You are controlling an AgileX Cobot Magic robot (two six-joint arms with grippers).
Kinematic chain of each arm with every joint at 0, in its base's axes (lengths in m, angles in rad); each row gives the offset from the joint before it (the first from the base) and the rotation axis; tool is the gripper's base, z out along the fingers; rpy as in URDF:
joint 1: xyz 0 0 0.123 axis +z
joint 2: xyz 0 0 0 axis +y
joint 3: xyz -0.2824 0 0.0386 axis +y
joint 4: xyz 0.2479 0 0.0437 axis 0.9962 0 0.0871
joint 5: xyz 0 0 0 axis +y
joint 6: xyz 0.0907 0 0.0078 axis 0.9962 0 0.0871
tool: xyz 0 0 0 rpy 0 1.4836 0
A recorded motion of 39 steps. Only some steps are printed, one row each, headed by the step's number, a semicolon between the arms.
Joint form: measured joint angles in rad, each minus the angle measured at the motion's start. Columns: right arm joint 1, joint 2, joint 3, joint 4, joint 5, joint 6; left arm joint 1, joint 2, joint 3, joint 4, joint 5, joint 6.
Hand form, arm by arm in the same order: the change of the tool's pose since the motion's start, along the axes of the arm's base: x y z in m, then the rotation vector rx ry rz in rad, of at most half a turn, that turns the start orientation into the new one. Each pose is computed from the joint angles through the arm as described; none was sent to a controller.
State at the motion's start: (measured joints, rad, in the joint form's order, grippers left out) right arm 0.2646 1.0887 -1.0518 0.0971 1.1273 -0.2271; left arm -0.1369 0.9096 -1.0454 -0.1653 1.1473 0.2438
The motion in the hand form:
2: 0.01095 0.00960 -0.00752 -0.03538 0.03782 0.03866; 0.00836 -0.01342 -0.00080 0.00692 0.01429 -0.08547
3: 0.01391 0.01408 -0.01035 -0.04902 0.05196 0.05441; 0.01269 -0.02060 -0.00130 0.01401 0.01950 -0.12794
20: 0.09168 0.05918 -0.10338 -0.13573 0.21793 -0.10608; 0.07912 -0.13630 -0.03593 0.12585 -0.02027 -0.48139
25: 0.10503 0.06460 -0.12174 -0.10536 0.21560 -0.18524; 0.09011 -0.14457 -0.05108 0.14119 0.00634 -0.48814
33: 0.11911 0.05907 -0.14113 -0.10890 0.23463 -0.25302; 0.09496 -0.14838 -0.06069 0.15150 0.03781 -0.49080
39: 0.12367 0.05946 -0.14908 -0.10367 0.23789 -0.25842; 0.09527 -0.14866 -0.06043 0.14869 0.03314 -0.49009
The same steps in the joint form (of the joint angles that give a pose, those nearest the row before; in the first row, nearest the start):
2: 0.0399 0.0590 -0.0162 -0.0238 0.0034 0.0010; -0.0726 0.0441 -0.0192 -0.0052 -0.0072 0.0164
3: 0.0599 0.0788 -0.0215 -0.0344 0.0063 0.0058; -0.1096 0.0677 -0.0300 -0.0042 -0.0124 0.0247
20: 0.1538 0.4868 -0.0483 -0.1687 -0.1896 0.3049; -0.4926 0.4542 -0.1670 0.1072 -0.2572 0.0329
25: 0.1538 0.5534 -0.0502 -0.1799 -0.2656 0.3993; -0.4936 0.5108 -0.1670 0.1072 -0.2831 0.0397
33: 0.1241 0.6215 -0.0565 -0.1987 -0.3055 0.4512; -0.4936 0.5427 -0.1670 0.1042 -0.2821 0.0409
39: 0.1186 0.6477 -0.0573 -0.1940 -0.3307 0.4516; -0.4936 0.5427 -0.1670 0.1033 -0.2875 0.0409

